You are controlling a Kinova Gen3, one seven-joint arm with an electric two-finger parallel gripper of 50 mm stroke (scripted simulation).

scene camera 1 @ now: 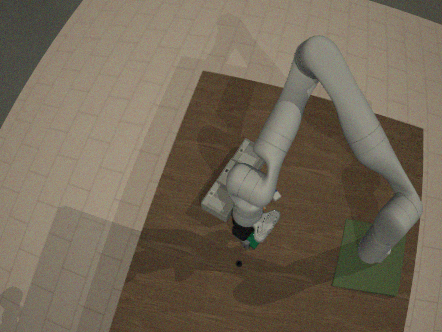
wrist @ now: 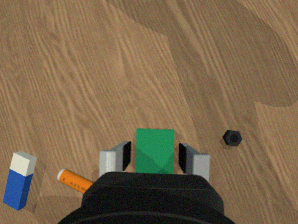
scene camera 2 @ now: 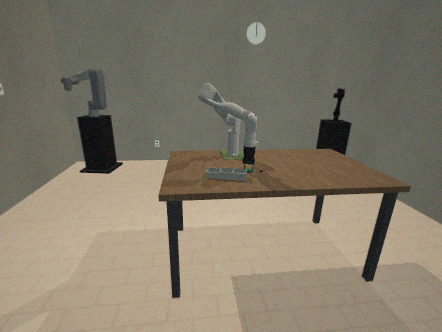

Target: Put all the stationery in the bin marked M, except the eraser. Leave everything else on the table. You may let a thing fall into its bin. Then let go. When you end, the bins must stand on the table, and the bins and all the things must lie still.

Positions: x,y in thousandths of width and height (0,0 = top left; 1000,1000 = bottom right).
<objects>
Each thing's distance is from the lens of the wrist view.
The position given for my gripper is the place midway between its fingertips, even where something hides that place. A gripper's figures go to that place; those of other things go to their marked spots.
my gripper (wrist: 518,681): 18 cm
green notepad (wrist: 518,658): 17 cm
</objects>
